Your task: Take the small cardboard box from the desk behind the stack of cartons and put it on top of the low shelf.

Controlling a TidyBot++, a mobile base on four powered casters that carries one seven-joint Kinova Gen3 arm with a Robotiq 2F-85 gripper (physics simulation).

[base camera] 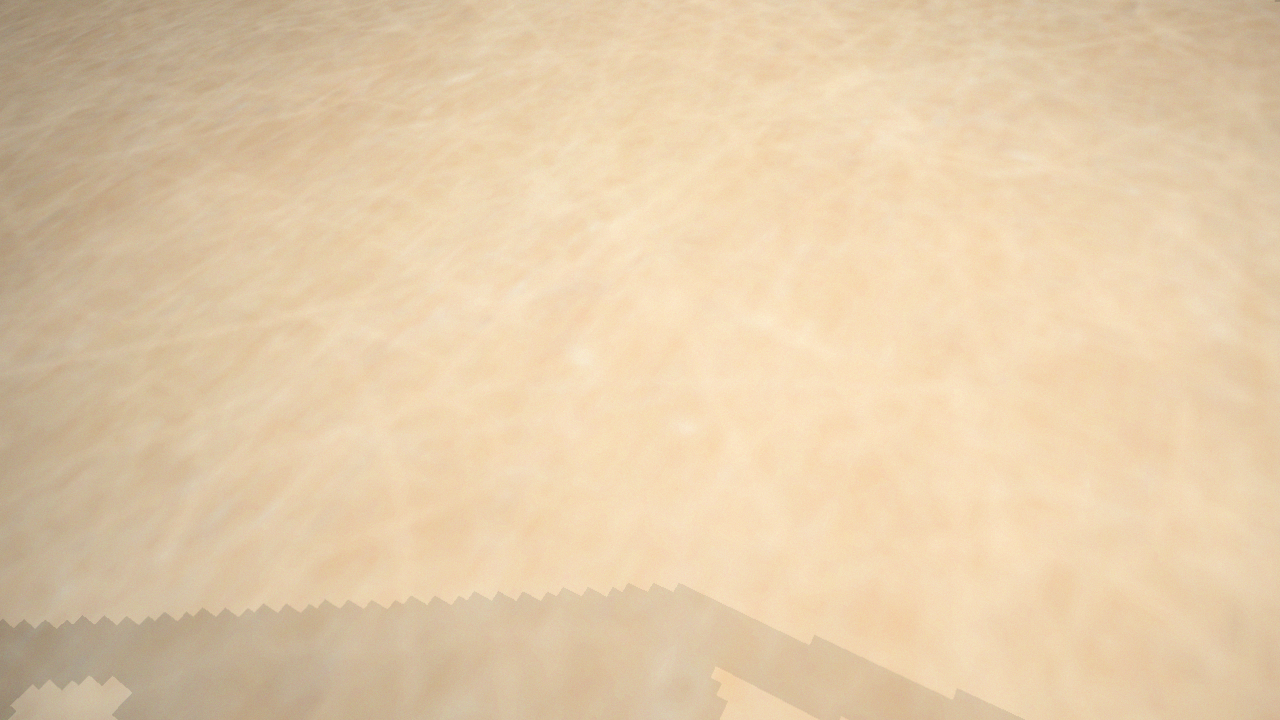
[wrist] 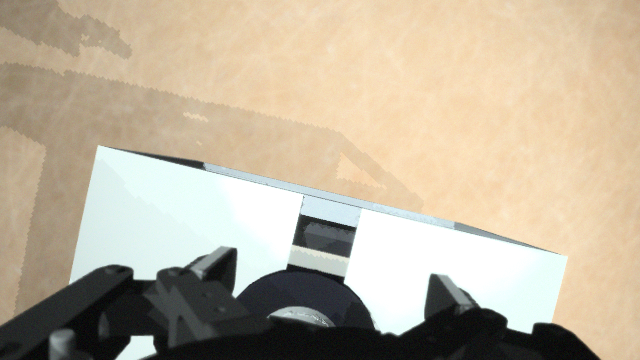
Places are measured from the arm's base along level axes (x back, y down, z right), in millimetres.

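Pixels of known places: gripper, fingertip midpoint: (wrist: pixel 330 281).
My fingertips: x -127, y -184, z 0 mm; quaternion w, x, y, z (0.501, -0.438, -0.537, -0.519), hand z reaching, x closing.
Behind a point stands the place of what it marks.
My gripper (wrist: pixel 330 281) @(x -127, y -184, z 0 mm) is open in the lower part of the wrist view, its two dark fingertips wide apart with nothing between them. It hangs above the robot's own white base. The small cardboard box, the desk, the stack of cartons and the low shelf do not show in the base camera view or in the wrist view.
The robot's white base top (wrist: pixel 190 210) fills the lower middle of the wrist view. Beyond it lies the tan mottled floor (base camera: pixel 626 313) @(x -478, y 397, z -35 mm) (wrist: pixel 450 100) @(x -393, y 397, z 205 mm). Grey-brown shadows fall on the floor at the bottom of the base camera view and at the left of the wrist view.
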